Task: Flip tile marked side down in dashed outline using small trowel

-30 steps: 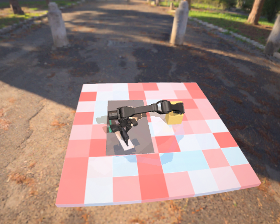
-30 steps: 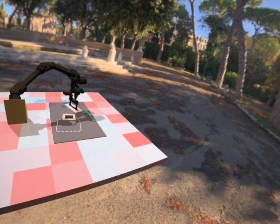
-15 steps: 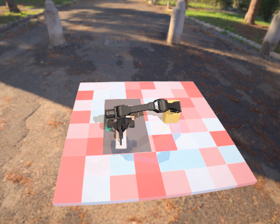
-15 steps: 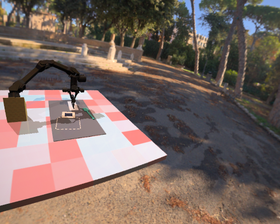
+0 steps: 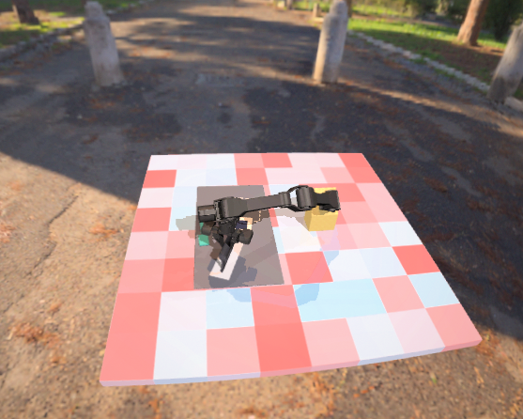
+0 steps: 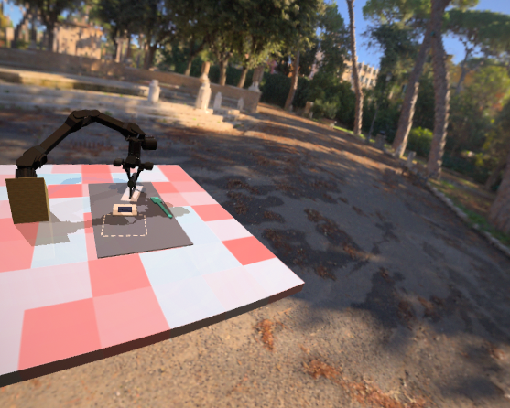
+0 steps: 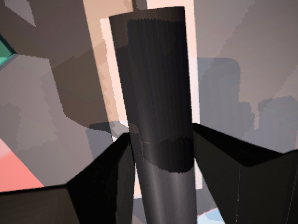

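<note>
Right now my gripper tip is 10 mm past the small trowel, 20 mm to the left of it and 30 mm above it. From my gripper tip the other things lie so: grey mat 20 mm behind, 180 mm to the right, 80 mm below; then green trowel-shaped tool 110 mm ahead, 150 mm to the right, 60 mm below; then tan tile 50 mm behind, 200 mm to the right, 60 mm below.
</note>
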